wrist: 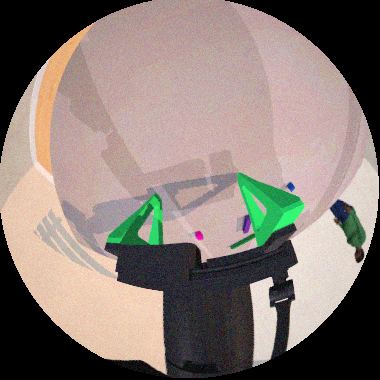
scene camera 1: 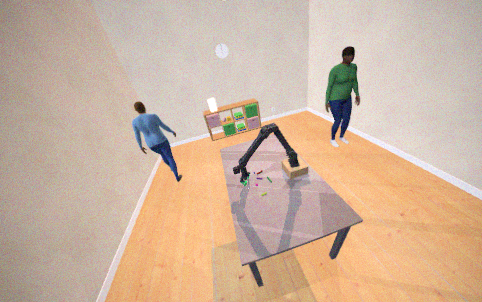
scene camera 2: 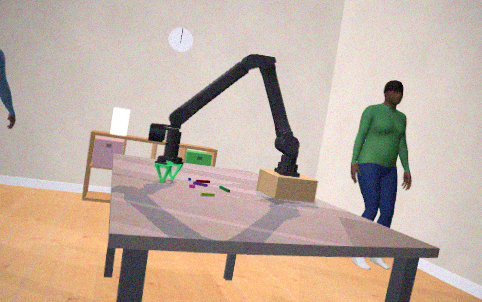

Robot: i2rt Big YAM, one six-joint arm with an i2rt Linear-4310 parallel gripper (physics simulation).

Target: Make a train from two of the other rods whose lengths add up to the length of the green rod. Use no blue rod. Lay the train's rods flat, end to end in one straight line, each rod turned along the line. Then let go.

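Places are measured from the arm's base along level axes (x ahead, y right, z down), in metres.
Where they show: gripper, between the fingertips: (wrist: pixel 196 186) (scene camera 1: pixel 246 182) (scene camera 2: pixel 166 181); arm's base, origin of its link: (scene camera 1: pixel 293 163) (scene camera 2: pixel 286 173).
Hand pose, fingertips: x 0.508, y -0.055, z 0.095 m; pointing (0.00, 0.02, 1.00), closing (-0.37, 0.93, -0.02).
Note:
Each offset is from my fingertips to the top centre of the thing. Level surfaces: height alone.
My gripper (scene camera 1: pixel 244 183) (scene camera 2: pixel 166 180) (wrist: pixel 196 186) is open and empty, low over the table left of the rods. The green rod @(dx -0.234, dy -0.019, dz -0.009 m) (scene camera 1: pixel 269 179) (scene camera 2: pixel 224 189) (wrist: pixel 242 242) lies flat, nearest the arm's base. The purple rod @(dx -0.137, dy +0.018, dz -0.009 m) (scene camera 1: pixel 259 178) (scene camera 2: pixel 200 184) (wrist: pixel 246 223) lies near the red rod @(dx -0.154, dy +0.107, dz -0.009 m) (scene camera 1: pixel 259 172) (scene camera 2: pixel 202 181), apart from it. A short magenta rod @(dx -0.099, dy -0.067, dz -0.009 m) (scene camera 1: pixel 257 185) (scene camera 2: pixel 192 186) (wrist: pixel 199 235) lies beside them. The yellow-green rod @(dx -0.151, dy -0.194, dz -0.009 m) (scene camera 1: pixel 264 194) (scene camera 2: pixel 207 194) lies apart. A small blue rod @(dx -0.095, dy +0.116, dz -0.009 m) (scene camera 1: pixel 254 173) (scene camera 2: pixel 189 179) (wrist: pixel 291 186) is beyond the right finger in the wrist view. The red rod does not show there.
The arm stands on a wooden block (scene camera 1: pixel 295 169) (scene camera 2: pixel 286 186) on the table @(dz +0.001 m) (scene camera 1: pixel 325 220) (scene camera 2: pixel 280 235), right of the rods. A shelf unit (scene camera 1: pixel 233 106) (scene camera 2: pixel 87 170) stands behind the table. Two people stand beyond the table.

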